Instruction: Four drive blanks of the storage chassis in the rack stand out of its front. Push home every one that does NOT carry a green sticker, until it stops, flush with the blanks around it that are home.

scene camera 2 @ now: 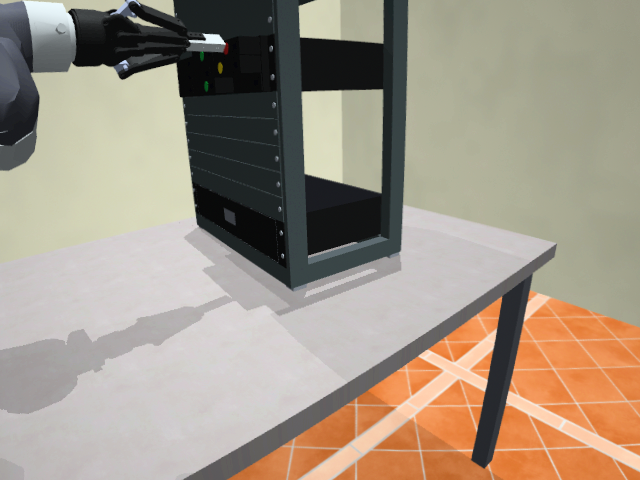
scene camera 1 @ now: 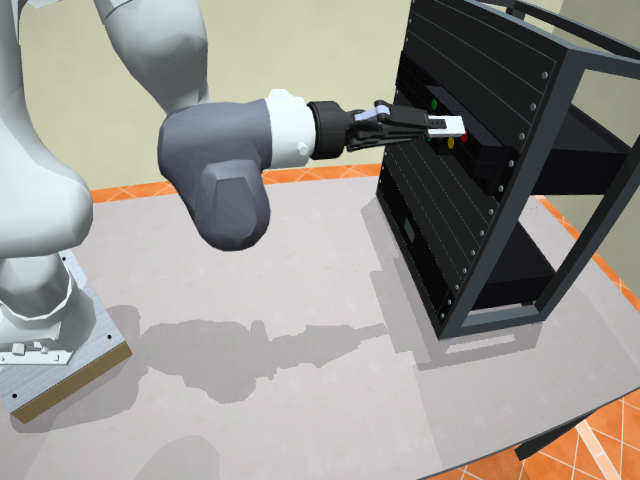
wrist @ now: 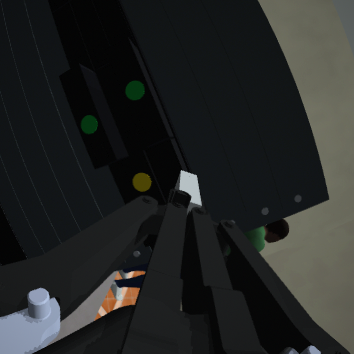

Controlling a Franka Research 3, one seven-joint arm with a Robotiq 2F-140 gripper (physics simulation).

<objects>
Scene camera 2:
my gripper: 221,43
rack: 244,133
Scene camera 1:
my gripper: 460,126
rack: 462,242
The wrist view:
my gripper: 183,185
rack: 90,90
</objects>
